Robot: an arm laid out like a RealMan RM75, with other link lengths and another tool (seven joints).
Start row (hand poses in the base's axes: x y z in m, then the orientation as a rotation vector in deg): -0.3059 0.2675 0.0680 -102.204 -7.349 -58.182
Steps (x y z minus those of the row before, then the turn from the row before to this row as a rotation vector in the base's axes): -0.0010 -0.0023 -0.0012 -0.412 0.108 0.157; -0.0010 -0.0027 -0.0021 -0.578 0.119 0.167; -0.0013 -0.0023 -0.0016 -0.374 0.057 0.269; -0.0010 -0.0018 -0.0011 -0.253 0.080 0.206; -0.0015 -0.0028 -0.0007 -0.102 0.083 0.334; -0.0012 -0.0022 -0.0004 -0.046 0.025 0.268; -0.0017 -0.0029 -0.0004 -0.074 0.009 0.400; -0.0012 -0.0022 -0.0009 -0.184 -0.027 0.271; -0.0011 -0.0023 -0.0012 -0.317 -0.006 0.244; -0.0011 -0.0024 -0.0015 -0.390 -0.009 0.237; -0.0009 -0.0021 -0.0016 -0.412 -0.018 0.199
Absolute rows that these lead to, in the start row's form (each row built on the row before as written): -0.3069 0.2652 0.0668 -102.594 -7.638 -58.013; -0.3079 0.2625 0.0647 -103.137 -8.017 -57.841; -0.3092 0.2602 0.0631 -103.440 -8.418 -57.633; -0.3102 0.2584 0.0620 -103.659 -8.685 -57.437; -0.3117 0.2556 0.0613 -103.711 -8.985 -57.135; -0.3129 0.2534 0.0609 -103.700 -9.232 -56.927; -0.3146 0.2505 0.0605 -103.674 -9.621 -56.643; -0.3158 0.2483 0.0596 -103.762 -9.975 -56.491; -0.3169 0.2460 0.0584 -103.987 -10.361 -56.348; -0.3180 0.2436 0.0569 -104.278 -10.781 -56.217; -0.3189 0.2415 0.0553 -104.594 -11.185 -56.122
